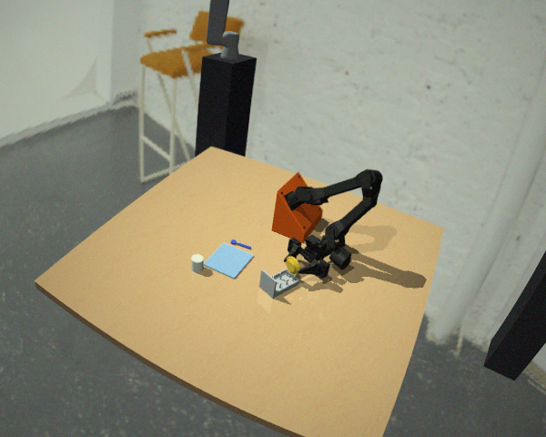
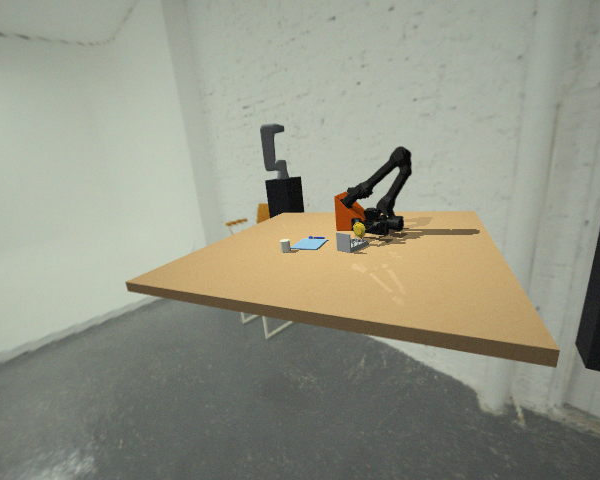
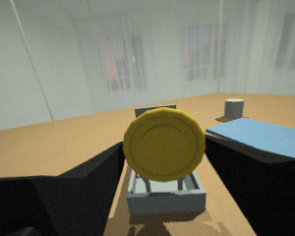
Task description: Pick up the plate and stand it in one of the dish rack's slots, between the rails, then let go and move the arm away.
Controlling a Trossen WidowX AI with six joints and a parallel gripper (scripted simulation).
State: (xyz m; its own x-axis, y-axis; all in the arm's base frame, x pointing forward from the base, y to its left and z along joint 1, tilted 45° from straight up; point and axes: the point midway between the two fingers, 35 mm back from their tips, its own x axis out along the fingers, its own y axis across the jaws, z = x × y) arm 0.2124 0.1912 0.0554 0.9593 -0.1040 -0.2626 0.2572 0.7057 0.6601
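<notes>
My gripper tip is 40 mm short of the grey dish rack, 10 mm to the left of it and 40 mm above it. Round my gripper tip: light blue mat: 60 mm ahead, 220 mm to the right, 60 mm below; yellow plate: 10 mm behind; blue spoon: 40 mm behind, 250 mm to the right, 60 mm below.
</notes>
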